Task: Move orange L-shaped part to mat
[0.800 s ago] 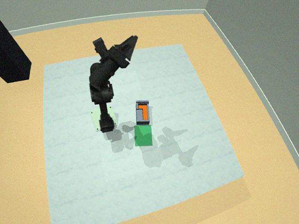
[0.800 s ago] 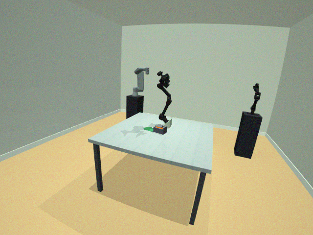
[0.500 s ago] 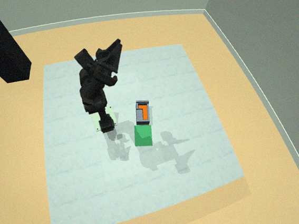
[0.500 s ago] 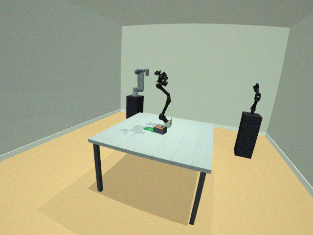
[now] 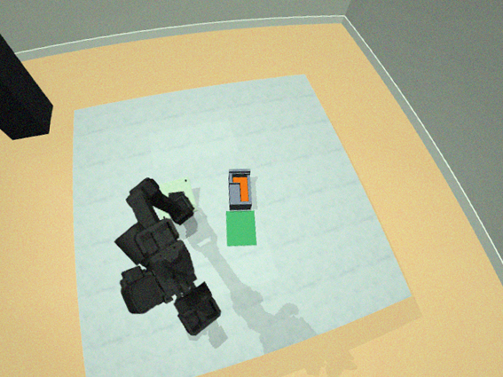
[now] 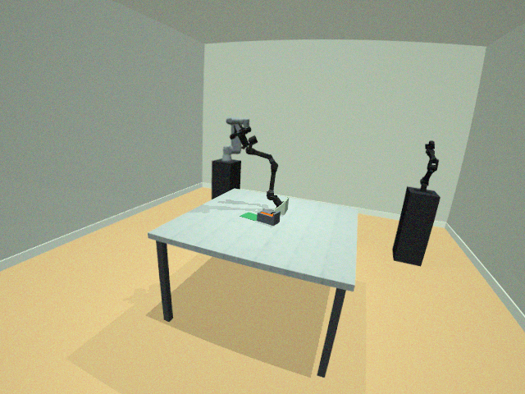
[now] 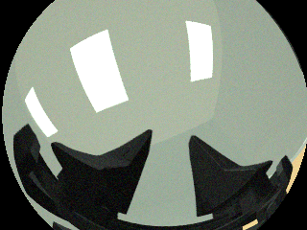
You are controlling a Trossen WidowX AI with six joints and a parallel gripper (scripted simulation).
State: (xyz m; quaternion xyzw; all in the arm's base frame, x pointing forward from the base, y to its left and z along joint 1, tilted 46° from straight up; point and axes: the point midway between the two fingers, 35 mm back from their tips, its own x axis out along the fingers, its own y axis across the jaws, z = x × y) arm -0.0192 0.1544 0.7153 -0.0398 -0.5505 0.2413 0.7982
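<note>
The orange L-shaped part lies 650 mm below my gripper tip, 420 mm to the left of it and 190 mm ahead of it. Also, from my gripper tip: grey tray: 710 mm below, 410 mm to the left, 190 mm ahead; then green mat: 710 mm below, 260 mm to the left, 160 mm ahead.
</note>
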